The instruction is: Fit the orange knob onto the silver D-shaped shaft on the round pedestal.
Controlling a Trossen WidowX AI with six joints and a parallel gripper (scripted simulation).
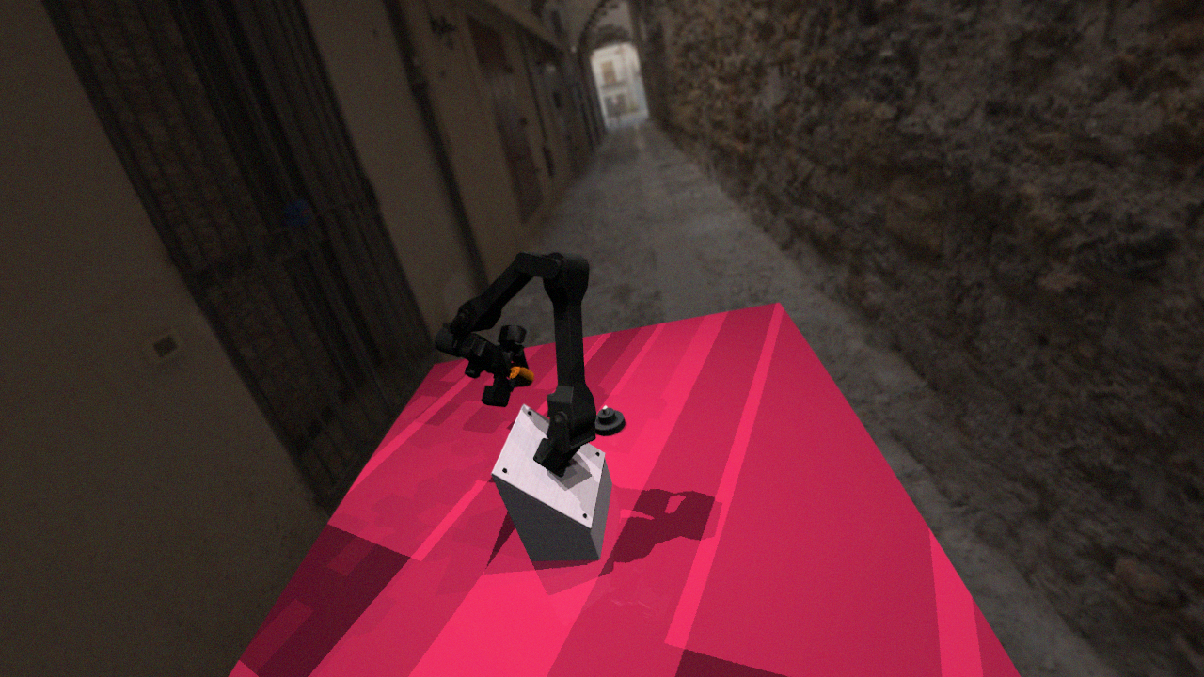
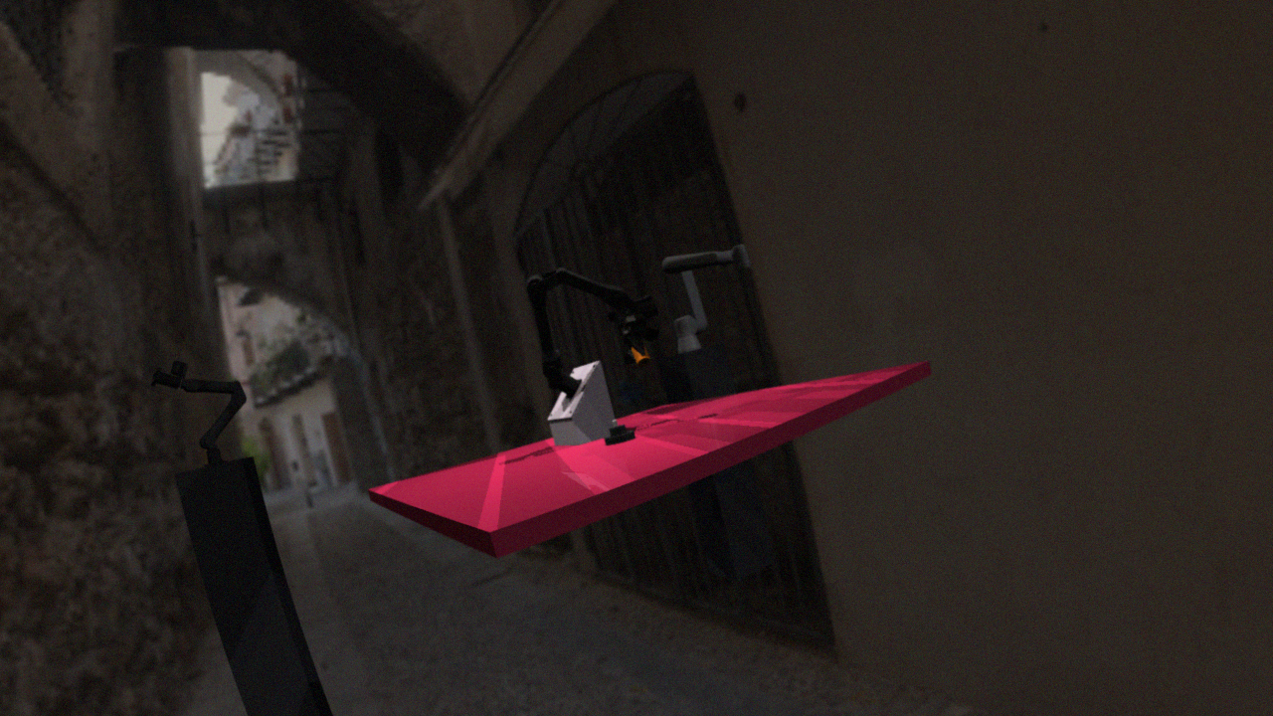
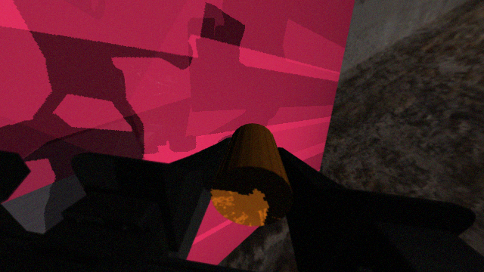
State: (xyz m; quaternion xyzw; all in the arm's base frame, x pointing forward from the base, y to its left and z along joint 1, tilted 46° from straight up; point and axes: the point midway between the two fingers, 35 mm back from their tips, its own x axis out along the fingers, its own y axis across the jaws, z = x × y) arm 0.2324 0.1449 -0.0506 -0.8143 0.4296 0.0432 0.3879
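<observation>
My gripper tip is now 30 mm below the orange knob, 20 mm past it and 10 mm to the right of it. Round my gripper tip: dark round pedestal (170 mm below, 160 mm to the right, 50 mm ahead).
</observation>
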